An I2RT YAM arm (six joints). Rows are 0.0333 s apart.
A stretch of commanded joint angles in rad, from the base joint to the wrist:
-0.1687, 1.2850, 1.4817, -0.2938, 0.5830, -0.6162
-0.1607, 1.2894, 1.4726, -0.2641, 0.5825, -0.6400
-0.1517, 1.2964, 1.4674, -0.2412, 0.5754, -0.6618
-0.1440, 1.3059, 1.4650, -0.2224, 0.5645, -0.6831
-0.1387, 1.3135, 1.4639, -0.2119, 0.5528, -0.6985
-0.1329, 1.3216, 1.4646, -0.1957, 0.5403, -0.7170
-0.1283, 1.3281, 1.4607, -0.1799, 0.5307, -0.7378
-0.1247, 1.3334, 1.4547, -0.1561, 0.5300, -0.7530
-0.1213, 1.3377, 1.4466, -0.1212, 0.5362, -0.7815
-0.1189, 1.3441, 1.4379, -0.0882, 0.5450, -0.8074
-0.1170, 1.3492, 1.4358, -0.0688, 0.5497, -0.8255
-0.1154, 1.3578, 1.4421, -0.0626, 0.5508, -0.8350
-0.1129, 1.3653, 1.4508, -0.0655, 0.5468, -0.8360
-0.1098, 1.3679, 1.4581, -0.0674, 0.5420, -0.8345
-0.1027, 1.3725, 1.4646, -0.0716, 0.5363, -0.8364
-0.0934, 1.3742, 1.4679, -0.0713, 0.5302, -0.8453
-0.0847, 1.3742, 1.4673, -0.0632, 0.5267, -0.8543
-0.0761, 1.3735, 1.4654, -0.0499, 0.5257, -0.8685
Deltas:
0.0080, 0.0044, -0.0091, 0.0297, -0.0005, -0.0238
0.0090, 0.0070, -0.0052, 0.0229, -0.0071, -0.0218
0.0077, 0.0095, -0.0024, 0.0188, -0.0109, -0.0213
0.0053, 0.0076, -0.0011, 0.0105, -0.0117, -0.0154
0.0058, 0.0081, 0.0007, 0.0162, -0.0125, -0.0185
0.0046, 0.0065, -0.0039, 0.0158, -0.0096, -0.0208
0.0036, 0.0053, -0.0060, 0.0238, -0.0007, -0.0152
0.0034, 0.0043, -0.0081, 0.0349, 0.0062, -0.0285
0.0024, 0.0064, -0.0087, 0.0330, 0.0088, -0.0259
0.0019, 0.0051, -0.0021, 0.0194, 0.0047, -0.0181
0.0016, 0.0086, 0.0063, 0.0062, 0.0011, -0.0095
0.0025, 0.0075, 0.0087, -0.0029, -0.0040, -0.0010
0.0031, 0.0026, 0.0073, -0.0019, -0.0048, 0.0015
0.0071, 0.0046, 0.0065, -0.0042, -0.0057, -0.0019
0.0093, 0.0017, 0.0033, 0.0003, -0.0061, -0.0089
0.0087, 0.0000, -0.0006, 0.0081, -0.0035, -0.0090
0.0086, -0.0007, -0.0019, 0.0133, -0.0010, -0.0142

